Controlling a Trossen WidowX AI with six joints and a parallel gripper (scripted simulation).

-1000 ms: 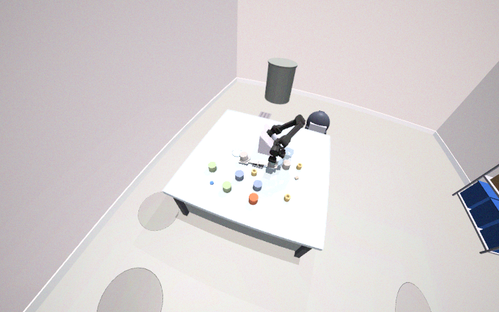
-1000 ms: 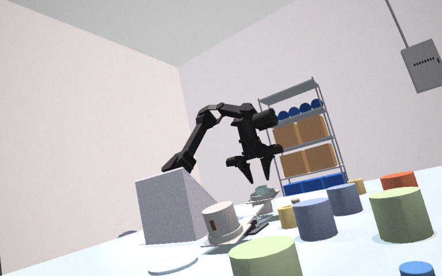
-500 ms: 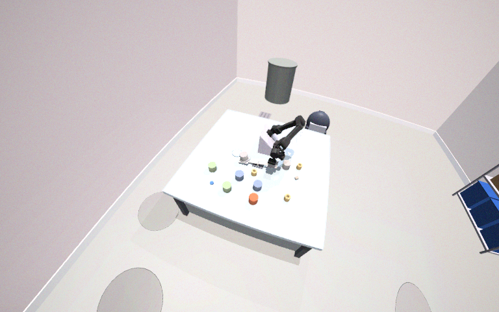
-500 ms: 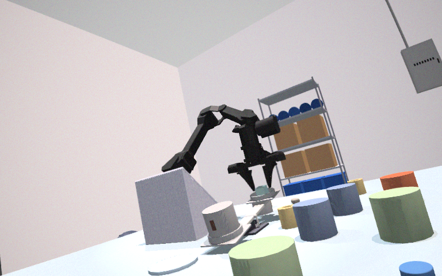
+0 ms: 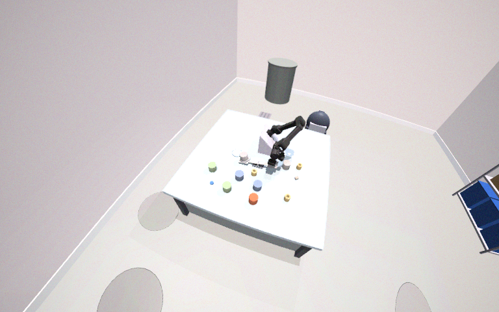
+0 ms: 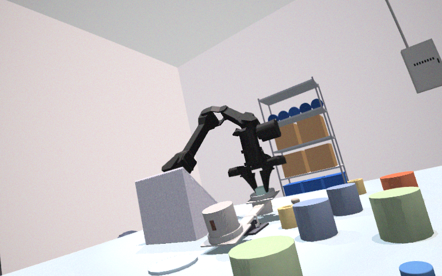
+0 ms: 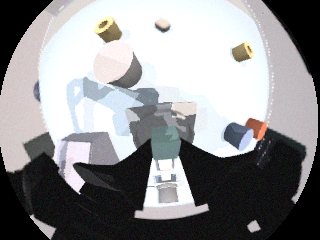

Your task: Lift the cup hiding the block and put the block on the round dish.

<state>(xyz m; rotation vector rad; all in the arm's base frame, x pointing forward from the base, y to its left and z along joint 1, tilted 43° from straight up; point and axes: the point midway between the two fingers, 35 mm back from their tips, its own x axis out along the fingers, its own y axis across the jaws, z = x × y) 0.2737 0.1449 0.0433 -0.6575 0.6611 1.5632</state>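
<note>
Now: gripper tip 4 cm past the round white dish, 36 cm to the left of it and 8 cm above it. Round my gripper tip: small balance 1 cm ahead, 12 cm to the right, 4 cm below; cup 8 cm behind, 13 cm to the left, 4 cm below; plank 2 cm ahead, 12 cm to the right, 6 cm below.
</note>
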